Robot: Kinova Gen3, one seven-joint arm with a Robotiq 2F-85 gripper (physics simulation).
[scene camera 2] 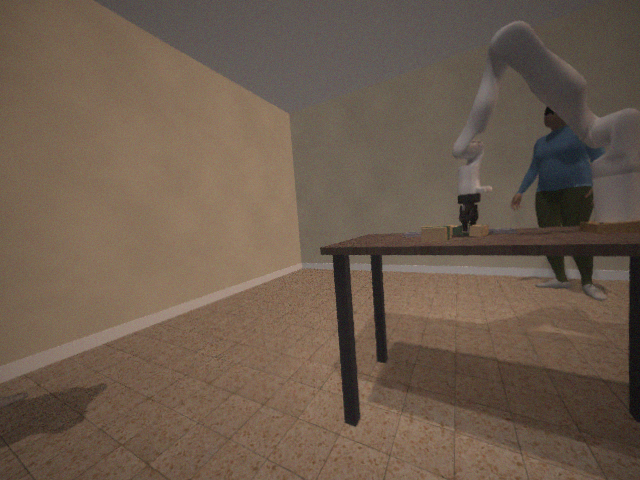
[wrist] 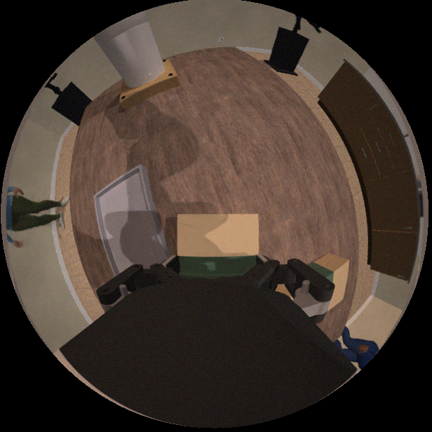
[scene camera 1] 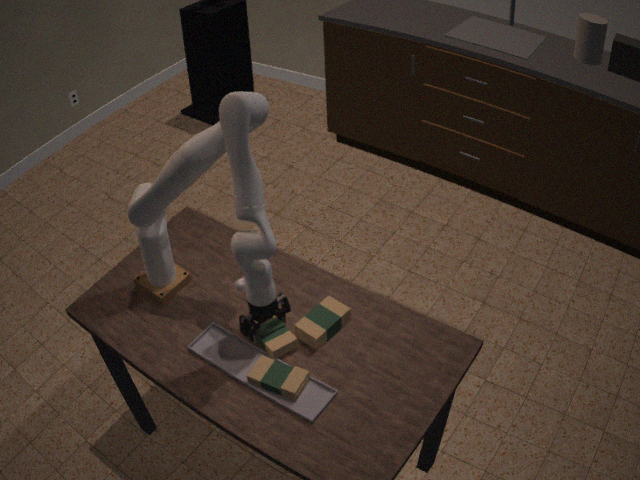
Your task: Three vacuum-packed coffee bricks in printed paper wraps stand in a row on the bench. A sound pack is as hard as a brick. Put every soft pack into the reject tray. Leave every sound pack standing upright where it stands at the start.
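Places are measured from the arm's base along level axes (x back, y up, z left), in centimetres.
Pixels of known places: gripper, fingertip midpoint: (scene camera 2: 469,231) (scene camera 1: 267,332); arm's base, link origin: (scene camera 2: 617,220) (scene camera 1: 162,276).
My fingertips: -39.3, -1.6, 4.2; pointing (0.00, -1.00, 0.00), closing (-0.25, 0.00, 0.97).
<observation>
Ahead of a thing's pixels: the offset from my fingertips to its top centre, as dx, dy, dz.
My gripper (scene camera 1: 265,324) (scene camera 2: 466,225) (wrist: 215,262) is open and points down, its fingers low on either side of a tan pack with a green band {-1.6, +2.9, -0.2} (scene camera 1: 280,344) (scene camera 2: 478,230) (wrist: 218,235). That pack lies on the bench beside the tray, its far part hidden by the gripper in the wrist view. A second tan and green pack {-10.2, +3.2, +11.2} (scene camera 1: 323,321) (scene camera 2: 433,233) (wrist: 338,281) lies flat to the right of it, apart from it. A third pack {-12.2, +1.5, -10.1} (scene camera 1: 277,375) lies flat in the grey reject tray (scene camera 1: 320,404) (wrist: 125,190), toward the tray's right end. It does not show in the wrist view.
The wooden bench (scene camera 1: 392,361) (scene camera 2: 392,249) (wrist: 240,125) carries the arm's wooden base plate (scene camera 1: 162,289) (wrist: 150,90) at its far left. A person in a blue top (scene camera 2: 563,160) stands behind the bench. A cabinet (scene camera 1: 465,118) (wrist: 370,145) stands away from the bench.
</observation>
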